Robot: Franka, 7 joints.
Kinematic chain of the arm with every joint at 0, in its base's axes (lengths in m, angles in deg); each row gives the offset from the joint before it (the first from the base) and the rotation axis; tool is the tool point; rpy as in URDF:
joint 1: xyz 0 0 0.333 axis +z
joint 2: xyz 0 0 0 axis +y
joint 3: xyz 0 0 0.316 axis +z
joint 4: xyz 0.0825 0 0 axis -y
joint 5: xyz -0.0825 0 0.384 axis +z
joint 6: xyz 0 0 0 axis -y
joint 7: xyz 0.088 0 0 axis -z
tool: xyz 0 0 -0.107 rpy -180 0 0
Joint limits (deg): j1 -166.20..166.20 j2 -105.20..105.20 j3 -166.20..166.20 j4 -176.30..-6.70 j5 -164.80..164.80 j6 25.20..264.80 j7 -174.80..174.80
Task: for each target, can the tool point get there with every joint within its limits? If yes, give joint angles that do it. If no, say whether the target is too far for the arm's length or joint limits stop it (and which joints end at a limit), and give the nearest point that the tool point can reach.
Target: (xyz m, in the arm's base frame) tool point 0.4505 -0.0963 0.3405
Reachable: yes | joints -79.96 -22.17 66.35 -145.91 128.87 129.05 -94.15
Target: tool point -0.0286 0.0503 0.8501
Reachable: yes | joints -94.02 -83.55 -17.09 -127.60 91.42 81.53 137.33
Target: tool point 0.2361 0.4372 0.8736
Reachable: yes | joints 117.66 -17.31 -43.67 -83.38 -9.26 130.21 -114.49
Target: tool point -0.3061 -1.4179 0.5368
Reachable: no: too far | nearest point -0.1793 -0.8304 0.4524 | short by 0.607 m
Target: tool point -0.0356 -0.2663 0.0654
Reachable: yes | joints -45.02 32.21 -36.75 -158.69 -140.06 138.61 33.38
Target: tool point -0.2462 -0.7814 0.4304
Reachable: yes | joints -107.98 67.50 -23.50 -26.83 -74.47 186.27 -64.85
